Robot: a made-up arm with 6 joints. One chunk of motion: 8 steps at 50 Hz.
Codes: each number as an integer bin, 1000 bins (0 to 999) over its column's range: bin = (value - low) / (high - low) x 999, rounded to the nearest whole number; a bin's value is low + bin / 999 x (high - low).
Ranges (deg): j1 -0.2..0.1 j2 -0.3..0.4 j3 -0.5..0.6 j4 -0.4..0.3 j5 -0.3..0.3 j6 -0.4..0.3
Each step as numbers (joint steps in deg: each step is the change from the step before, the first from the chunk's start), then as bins.
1 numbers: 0.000 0.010 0.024 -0.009 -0.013 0.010
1 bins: 666 442 476 558 478 585
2 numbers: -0.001 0.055 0.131 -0.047 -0.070 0.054
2 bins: 663 507 573 504 383 648
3 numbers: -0.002 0.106 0.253 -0.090 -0.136 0.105
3 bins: 659 579 684 442 273 721
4 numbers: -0.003 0.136 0.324 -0.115 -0.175 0.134
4 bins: 656 622 748 407 208 762
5 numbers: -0.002 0.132 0.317 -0.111 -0.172 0.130
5 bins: 659 617 742 412 213 756
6 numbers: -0.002 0.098 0.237 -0.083 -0.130 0.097
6 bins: 659 568 669 452 283 709
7 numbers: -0.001 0.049 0.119 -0.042 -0.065 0.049
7 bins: 663 498 562 511 391 641
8 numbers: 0.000 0.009 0.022 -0.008 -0.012 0.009
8 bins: 666 441 474 559 480 584
